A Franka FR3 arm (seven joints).
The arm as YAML. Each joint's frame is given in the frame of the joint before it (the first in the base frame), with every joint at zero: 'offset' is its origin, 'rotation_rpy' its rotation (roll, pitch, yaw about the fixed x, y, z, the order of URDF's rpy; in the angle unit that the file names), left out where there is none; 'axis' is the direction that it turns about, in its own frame. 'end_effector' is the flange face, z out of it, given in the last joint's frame.
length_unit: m
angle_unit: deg
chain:
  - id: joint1
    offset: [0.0, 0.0, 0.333]
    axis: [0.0, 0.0, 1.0]
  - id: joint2
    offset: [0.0, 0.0, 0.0]
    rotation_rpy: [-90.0, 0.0, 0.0]
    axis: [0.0, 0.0, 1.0]
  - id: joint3
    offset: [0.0, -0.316, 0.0]
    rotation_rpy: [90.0, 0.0, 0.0]
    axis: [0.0, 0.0, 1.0]
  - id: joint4
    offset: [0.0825, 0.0, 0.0]
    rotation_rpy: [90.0, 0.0, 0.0]
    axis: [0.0, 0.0, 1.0]
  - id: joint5
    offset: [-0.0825, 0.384, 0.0]
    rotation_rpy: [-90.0, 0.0, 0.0]
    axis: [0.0, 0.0, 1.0]
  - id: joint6
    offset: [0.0, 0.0, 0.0]
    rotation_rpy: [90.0, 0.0, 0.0]
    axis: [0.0, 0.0, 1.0]
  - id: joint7
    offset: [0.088, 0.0, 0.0]
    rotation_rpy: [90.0, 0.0, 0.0]
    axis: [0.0, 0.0, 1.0]
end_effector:
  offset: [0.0, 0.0, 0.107]
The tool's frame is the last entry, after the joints.
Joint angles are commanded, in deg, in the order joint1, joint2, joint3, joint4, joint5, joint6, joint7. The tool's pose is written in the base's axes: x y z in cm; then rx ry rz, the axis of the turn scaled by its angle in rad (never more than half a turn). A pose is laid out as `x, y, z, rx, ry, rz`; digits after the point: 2 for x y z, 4 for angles.
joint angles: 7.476 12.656 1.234 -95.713 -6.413 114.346 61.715
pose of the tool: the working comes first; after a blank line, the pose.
Where each joint sits with the arm in this pose, in the base's axes (m; each line is computed from the numbers above, not from the rounded line before):
joint1: 0.0000 0.0000 0.3330
joint2: 0.0000 0.0000 0.3330
joint3: 0.0686 0.0090 0.6413
joint4: 0.1482 0.0212 0.6233
joint5: 0.5341 0.0804 0.5806
joint6: 0.5341 0.0804 0.5806
joint7: 0.6200 0.0975 0.5895
the tool: 0.6328 0.0890 0.4836

63.28, 8.90, 48.36, 2.8127, -1.3328, 0.2224
